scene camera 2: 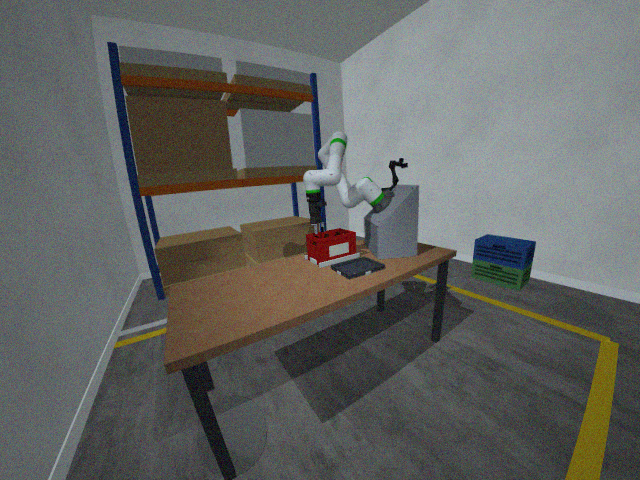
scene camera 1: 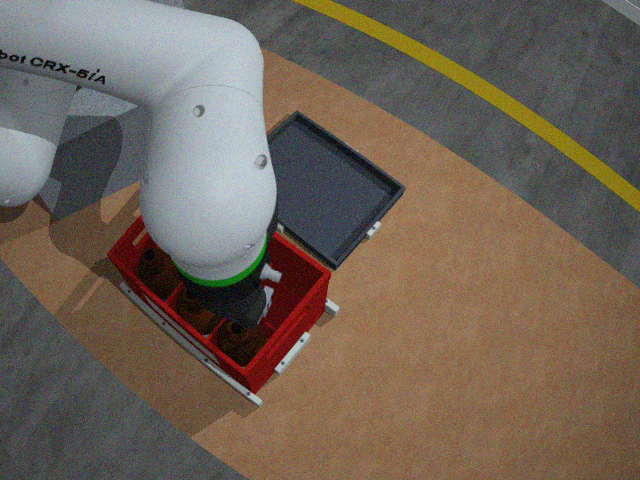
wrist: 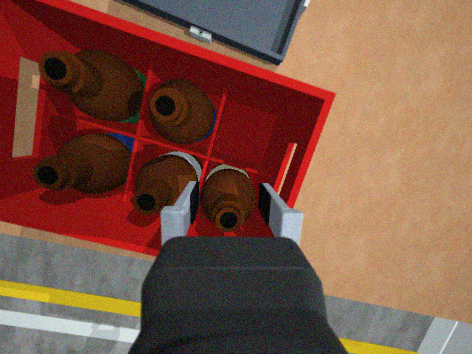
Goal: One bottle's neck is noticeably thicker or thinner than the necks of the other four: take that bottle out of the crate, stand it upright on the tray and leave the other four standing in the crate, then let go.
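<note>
The red crate holds five upright brown bottles. In the wrist view the tray-side row has a green-labelled bottle and a blue-labelled bottle, then an empty compartment. The other row has a blue-labelled bottle, a white-labelled bottle and, at the end, a cream-labelled bottle. Slant and height make neck widths hard to compare. My gripper is open, pointing down by the crate's top, its fingers either side of the cream-labelled bottle, nothing held. The dark tray bears no bottle.
The crate and tray stand close together on the wooden table. White locating strips lie along the crate's base. The grey pedestal stands behind them. A compartment wall and the crate's end wall stand close to the fingers.
</note>
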